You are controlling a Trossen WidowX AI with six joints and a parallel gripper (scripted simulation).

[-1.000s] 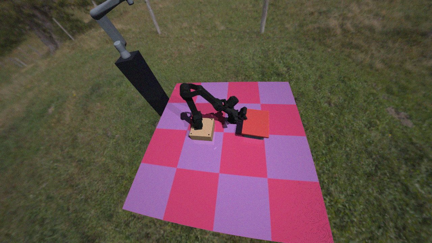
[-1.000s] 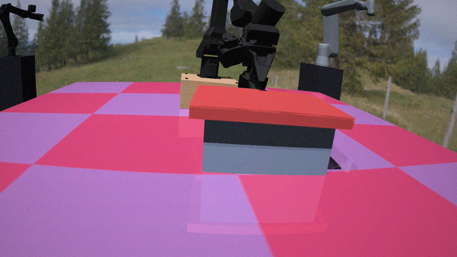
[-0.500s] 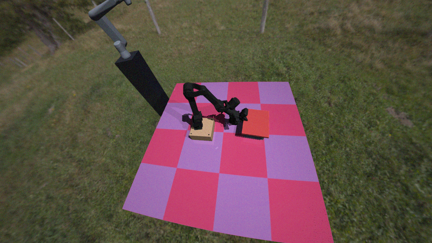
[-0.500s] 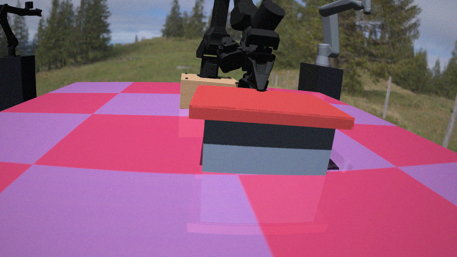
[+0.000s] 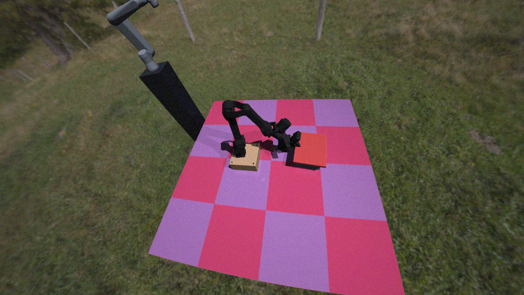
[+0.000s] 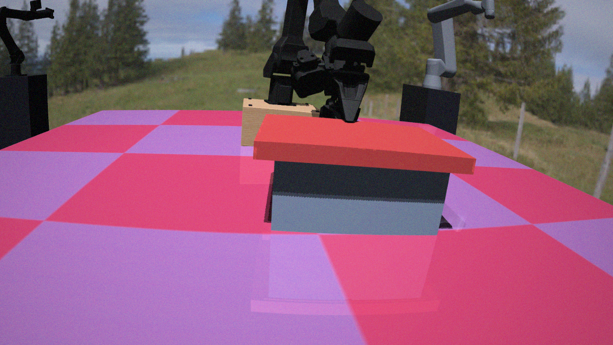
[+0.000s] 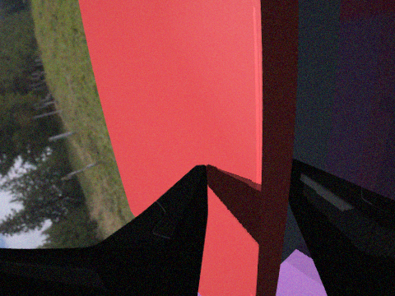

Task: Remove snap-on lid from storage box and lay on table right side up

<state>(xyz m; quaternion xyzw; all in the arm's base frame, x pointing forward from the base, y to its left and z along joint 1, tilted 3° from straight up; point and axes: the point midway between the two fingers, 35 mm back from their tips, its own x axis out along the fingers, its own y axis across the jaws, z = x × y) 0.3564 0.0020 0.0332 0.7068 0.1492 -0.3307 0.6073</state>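
Now: gripper tip 70 mm short of the orange-red lid, 20 mm to the left of it and 10 mm below it. Round my gripper tip: grey-blue storage box: 70 mm ahead, 20 mm to the right, 40 mm below.
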